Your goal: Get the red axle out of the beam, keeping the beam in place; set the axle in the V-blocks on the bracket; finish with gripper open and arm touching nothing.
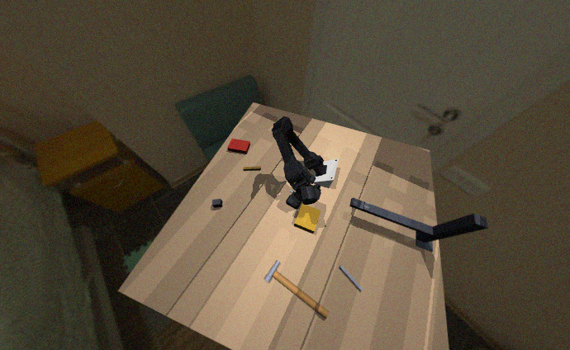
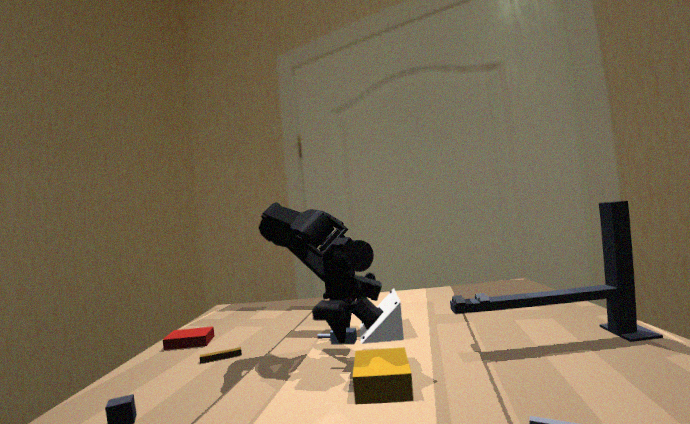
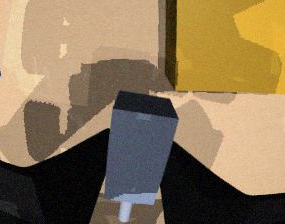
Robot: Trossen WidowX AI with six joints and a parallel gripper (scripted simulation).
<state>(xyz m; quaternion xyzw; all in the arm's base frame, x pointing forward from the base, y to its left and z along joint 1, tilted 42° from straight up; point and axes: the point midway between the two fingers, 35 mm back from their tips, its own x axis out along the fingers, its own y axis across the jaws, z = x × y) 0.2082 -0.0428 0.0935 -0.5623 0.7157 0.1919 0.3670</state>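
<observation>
The yellow beam is 90 mm ahead of my gripper tip, 60 mm to the left of it and 40 mm below it. From my gripper tip the other things lie so: blue-grey block 20 mm to the right, 10 mm behind, 10 mm above; olive stick 310 mm to the right, 140 mm behind, 60 mm below; grey rod 290 mm to the left, 290 mm ahead, 60 mm below.
</observation>
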